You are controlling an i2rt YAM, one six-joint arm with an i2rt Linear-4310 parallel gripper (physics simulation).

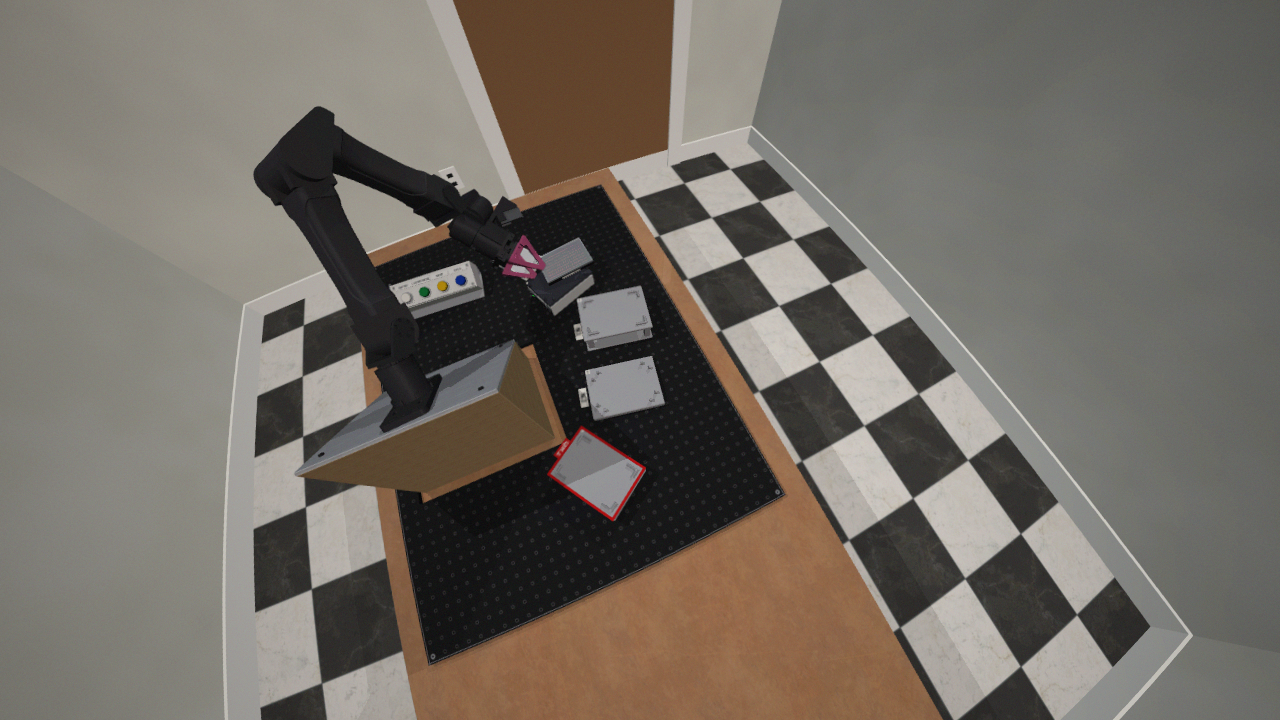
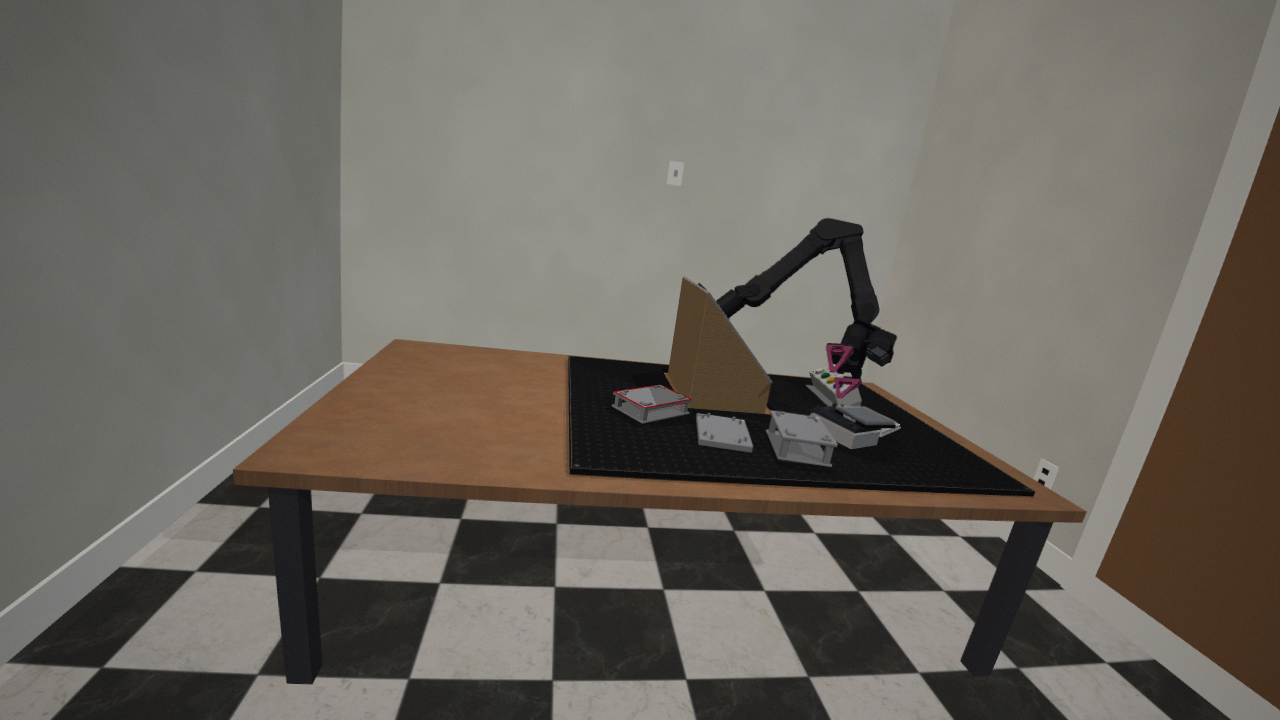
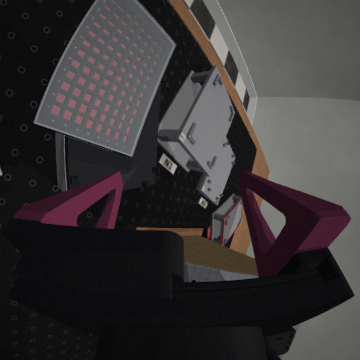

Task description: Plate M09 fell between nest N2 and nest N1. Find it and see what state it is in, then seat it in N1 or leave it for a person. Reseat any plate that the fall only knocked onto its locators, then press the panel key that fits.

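Seen in the pictures: gripper, between the fingertips: (image 1: pixel 539 272) (image 2: pixel 835 385) (image 3: pixel 180 177); arm's base, origin of its link: (image 1: pixel 417 401) (image 2: pixel 717 313).
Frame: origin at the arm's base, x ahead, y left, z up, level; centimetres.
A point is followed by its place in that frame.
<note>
A grey plate with a grid of pink wells (image 1: pixel 567 258) @[z -14.9, x 38.3, y 27.1 cm] (image 2: pixel 868 416) @[z -14.9, x 39.7, y 26.8 cm] (image 3: pixel 100 75) @[z -15.1, x 36.1, y 28.9 cm] lies on or over a dark-topped, pale-sided block (image 1: pixel 571 293) @[z -19.4, x 35.0, y 20.0 cm] (image 2: pixel 852 436) @[z -19.3, x 41.8, y 21.8 cm] (image 3: pixel 105 167) @[z -17.3, x 29.3, y 25.2 cm]. No label on this plate is readable, and its exact support is hidden. Nest N1 (image 1: pixel 614 313) @[z -17.3, x 41.0, y 7.4 cm] (image 2: pixel 803 428) @[z -17.2, x 42.3, y 7.4 cm] (image 3: pixel 205 120) @[z -17.2, x 40.0, y 10.5 cm] is a raised grey stand with corner locators and shows no plate on top. Nest N2 (image 1: pixel 623 387) @[z -21.3, x 34.0, y -8.7 cm] (image 2: pixel 723 431) @[z -21.3, x 35.8, y -9.1 cm] (image 3: pixel 216 184) @[z -21.3, x 30.3, y -7.8 cm] is a low grey base, also bare. My gripper (image 1: pixel 528 264) @[z -10.3, x 30.1, y 22.7 cm] (image 2: pixel 839 374) @[z -10.3, x 30.1, y 22.7 cm] (image 3: pixel 180 177) @[z -10.3, x 30.1, y 22.7 cm] is open and empty, above the mat beside the plate and the block.
A panel (image 1: pixel 447 300) @[z -22.5, x 4.8, y 39.6 cm] with white, green, yellow and blue keys stands near the wall side. A red-edged raised stand (image 1: pixel 596 483) @[z -18.8, x 18.9, y -24.4 cm] (image 2: pixel 650 396) @[z -18.8, x 20.7, y -23.1 cm] (image 3: pixel 227 220) @[z -19.0, x 20.4, y -17.1 cm] stands beyond N2. My wedge-shaped base (image 1: pixel 483 407) @[z 4.9, x 11.4, y -9.8 cm] (image 2: pixel 716 367) @[z -11.7, x 15.7, y -4.4 cm] rises beside the nests on the black mat (image 1: pixel 537 573) @[z -22.8, x 0.1, y -33.2 cm].
</note>
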